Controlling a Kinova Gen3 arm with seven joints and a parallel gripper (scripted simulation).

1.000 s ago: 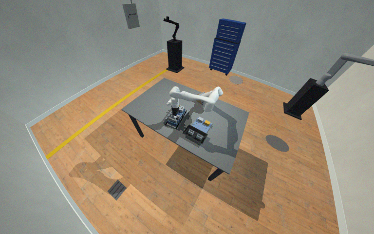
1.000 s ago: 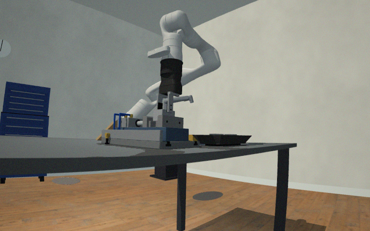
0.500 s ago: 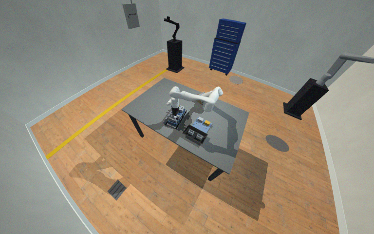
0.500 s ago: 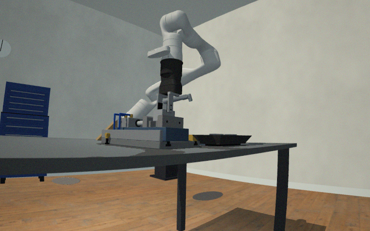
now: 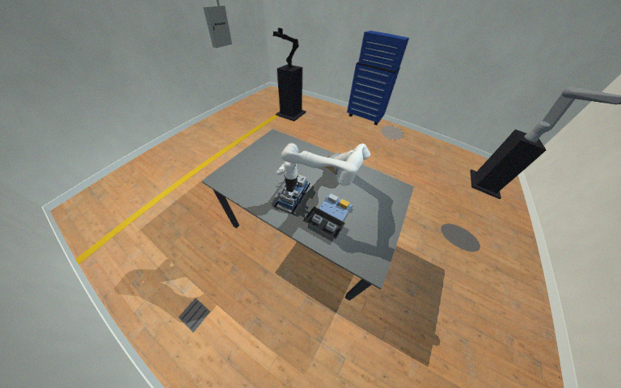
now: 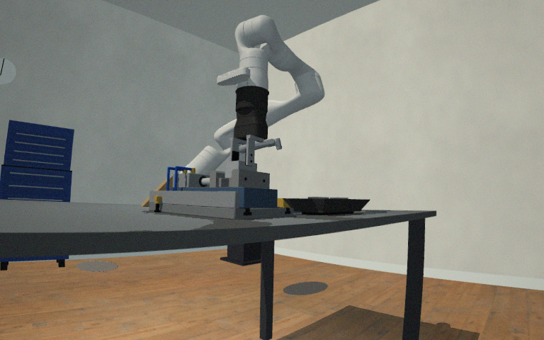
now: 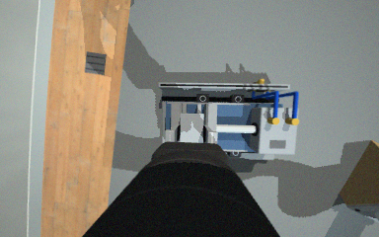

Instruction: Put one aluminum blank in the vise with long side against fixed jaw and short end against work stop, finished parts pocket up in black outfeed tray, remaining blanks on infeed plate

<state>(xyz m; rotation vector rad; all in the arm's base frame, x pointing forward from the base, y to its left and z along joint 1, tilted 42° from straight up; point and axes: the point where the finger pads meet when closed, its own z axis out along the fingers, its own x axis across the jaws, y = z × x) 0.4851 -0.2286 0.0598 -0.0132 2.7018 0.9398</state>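
Right now the gray blank is 30 mm below my hand. The rest, counted from my hand: yellow brass blank: 350 mm to the left, 180 mm behind, 100 mm below.
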